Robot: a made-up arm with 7 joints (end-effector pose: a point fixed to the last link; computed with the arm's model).
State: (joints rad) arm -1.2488 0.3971 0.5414 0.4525 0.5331 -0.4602 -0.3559
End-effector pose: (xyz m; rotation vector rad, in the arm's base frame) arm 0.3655 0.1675 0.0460 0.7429 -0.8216 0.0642
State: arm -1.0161 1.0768 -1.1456 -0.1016 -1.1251 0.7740 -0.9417
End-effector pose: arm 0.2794 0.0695 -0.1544 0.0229 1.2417 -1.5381
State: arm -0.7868 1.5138 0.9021 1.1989 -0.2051 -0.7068 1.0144
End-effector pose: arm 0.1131 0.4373 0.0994 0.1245 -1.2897 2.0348
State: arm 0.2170 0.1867 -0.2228 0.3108 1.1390 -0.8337 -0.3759
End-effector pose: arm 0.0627 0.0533 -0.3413 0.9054 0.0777 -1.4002
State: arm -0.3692 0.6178 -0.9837 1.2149 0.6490 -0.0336 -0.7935
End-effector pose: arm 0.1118 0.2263 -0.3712 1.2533 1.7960 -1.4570
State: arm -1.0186 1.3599 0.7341 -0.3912 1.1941 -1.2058 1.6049
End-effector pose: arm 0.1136 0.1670 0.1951 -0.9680 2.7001 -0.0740
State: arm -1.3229 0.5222 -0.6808 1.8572 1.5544 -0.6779 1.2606
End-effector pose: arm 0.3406 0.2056 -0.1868 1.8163 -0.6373 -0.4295
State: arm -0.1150 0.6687 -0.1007 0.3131 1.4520 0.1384 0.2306
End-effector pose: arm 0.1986 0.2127 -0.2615 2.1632 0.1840 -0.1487
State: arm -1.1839 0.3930 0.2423 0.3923 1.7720 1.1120 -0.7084
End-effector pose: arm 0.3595 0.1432 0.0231 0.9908 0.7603 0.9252
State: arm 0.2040 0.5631 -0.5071 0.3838 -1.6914 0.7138 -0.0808
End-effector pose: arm 0.0212 0.1205 -0.3545 -1.2224 1.6063 -0.0064
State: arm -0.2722 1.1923 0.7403 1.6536 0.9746 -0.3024 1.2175
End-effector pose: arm 0.0342 0.4384 -0.1638 1.8189 0.4242 1.3955
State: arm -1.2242 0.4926 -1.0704 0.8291 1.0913 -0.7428 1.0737
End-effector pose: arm 0.3651 0.0071 -0.1742 1.2024 -1.4333 -0.7467
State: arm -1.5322 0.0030 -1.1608 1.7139 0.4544 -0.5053 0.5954
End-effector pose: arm 0.3977 -0.0416 -0.1399 1.5064 -0.6549 -0.4390
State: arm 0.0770 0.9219 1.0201 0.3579 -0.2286 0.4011 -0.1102
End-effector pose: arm 0.0882 0.4110 -0.0650 0.3831 0.3900 0.9649
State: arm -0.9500 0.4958 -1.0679 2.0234 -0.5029 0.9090 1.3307
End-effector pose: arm 0.2058 0.2823 -0.2454 2.1937 1.2007 1.5688
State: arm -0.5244 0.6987 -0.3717 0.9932 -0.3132 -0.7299 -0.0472
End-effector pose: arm 0.2474 0.2331 -0.2689 0.5400 0.0499 -0.1388
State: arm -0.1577 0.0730 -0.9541 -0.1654 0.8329 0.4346 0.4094
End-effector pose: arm 0.1233 -0.1218 -0.2157 0.8241 -0.2253 -0.3583
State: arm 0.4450 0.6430 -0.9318 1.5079 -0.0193 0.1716 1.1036
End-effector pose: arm -0.2393 0.2924 -0.2587 2.1642 1.4194 -0.1741
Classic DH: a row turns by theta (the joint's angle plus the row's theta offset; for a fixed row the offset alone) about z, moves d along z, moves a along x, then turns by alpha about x. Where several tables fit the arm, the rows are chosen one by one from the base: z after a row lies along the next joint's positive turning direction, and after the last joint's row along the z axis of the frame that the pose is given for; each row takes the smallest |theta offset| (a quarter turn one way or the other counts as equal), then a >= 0, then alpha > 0; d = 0 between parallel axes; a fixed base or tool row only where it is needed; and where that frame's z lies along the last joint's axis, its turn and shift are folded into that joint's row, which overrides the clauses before.
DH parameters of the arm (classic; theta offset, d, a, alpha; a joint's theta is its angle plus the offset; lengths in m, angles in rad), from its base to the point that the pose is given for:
base (fixed): -0.071 0 0 -1.3004
joint 1: -1.3111 0.0508 -0.0189 -1.5708
joint 2: 1.2915 -0.0005 -0.006 1.5708
joint 3: 1.5708 -0.199 0.0214 -1.5708
joint 4: 1.5708 0.003 0.0143 1.5708
joint 5: 0 0.1883 -0.0005 -1.5708
joint 6: -1.5708 0 0.033 1.5708
joint 7: 0 0.0002 0 0

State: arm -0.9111 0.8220 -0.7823 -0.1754 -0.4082 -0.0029 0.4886
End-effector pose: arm 0.2914 0.0064 -0.0909 0.4396 -0.4477 -0.3681
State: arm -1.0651 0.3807 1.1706 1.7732 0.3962 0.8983 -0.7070
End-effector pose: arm 0.2856 0.1113 -0.2895 -1.1687 1.3683 -0.4507
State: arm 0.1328 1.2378 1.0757 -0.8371 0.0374 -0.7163 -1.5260
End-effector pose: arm 0.1080 0.1381 0.0885 2.5419 0.0142 -1.1293
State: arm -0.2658 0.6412 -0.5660 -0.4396 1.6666 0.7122 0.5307
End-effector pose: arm 0.2018 0.0360 -0.1539 1.8228 -0.9404 0.6883
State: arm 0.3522 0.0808 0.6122 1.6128 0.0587 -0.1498 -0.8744
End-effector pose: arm -0.2417 0.0908 -0.3471 -1.0260 1.6026 0.1461
